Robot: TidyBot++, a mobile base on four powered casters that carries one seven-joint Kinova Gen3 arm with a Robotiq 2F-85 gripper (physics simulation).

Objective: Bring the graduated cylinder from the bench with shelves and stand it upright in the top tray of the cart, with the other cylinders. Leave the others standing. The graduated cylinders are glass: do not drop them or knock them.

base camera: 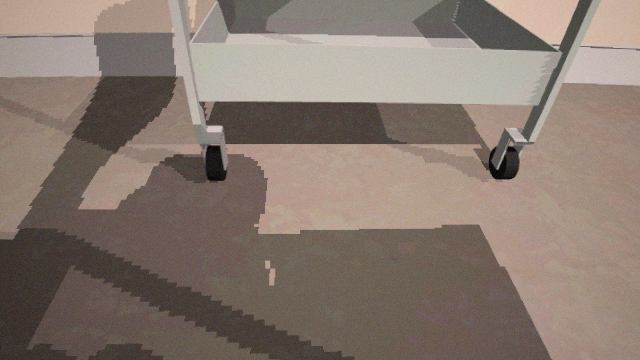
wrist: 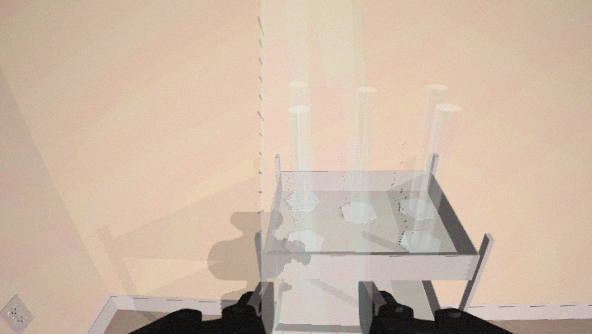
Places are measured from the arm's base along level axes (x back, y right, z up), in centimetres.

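Pixels of known places: gripper, fingertip midpoint: [wrist: 316, 301].
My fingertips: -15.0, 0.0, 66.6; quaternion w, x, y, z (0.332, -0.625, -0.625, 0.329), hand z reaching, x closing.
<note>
Behind a point stands the place of what it marks, as x, y, z.
My gripper [wrist: 316, 301] @(-15.0, 0.0, 66.6) is shut on a graduated cylinder [wrist: 330, 50] @(-16.2, 0.6, 78.3), a clear glass column with tick marks along its left edge that runs up the wrist view. Its base is hidden or out of view. The cart's top tray [wrist: 425, 267] @(-50.1, 22.4, 30.2) shows beyond the fingers, its middle right of the held cylinder. Several clear cylinders stand upright in it on hexagonal bases: two at the left, one in the middle [wrist: 366, 125] and two at the right, one of them at the front right [wrist: 444, 135] @(-58.3, 24.3, 55.5). The held glass overlaps the left and middle ones in view.
In the base camera view the cart's lower tray [base camera: 370, 75] @(-50.5, 10.0, -23.1), its legs and two front casters [base camera: 216, 162] @(-50.7, -9.4, -35.5) [base camera: 504, 162] @(-49.8, 31.3, -35.9) stand ahead, a little right of centre. A wall [wrist: 150, 100] @(-89.2, -45.0, 54.2) is behind the cart. A wall outlet [wrist: 16, 314] @(-57.1, -89.1, 1.0) is at the lower left. Shadows fall on wall and floor.
</note>
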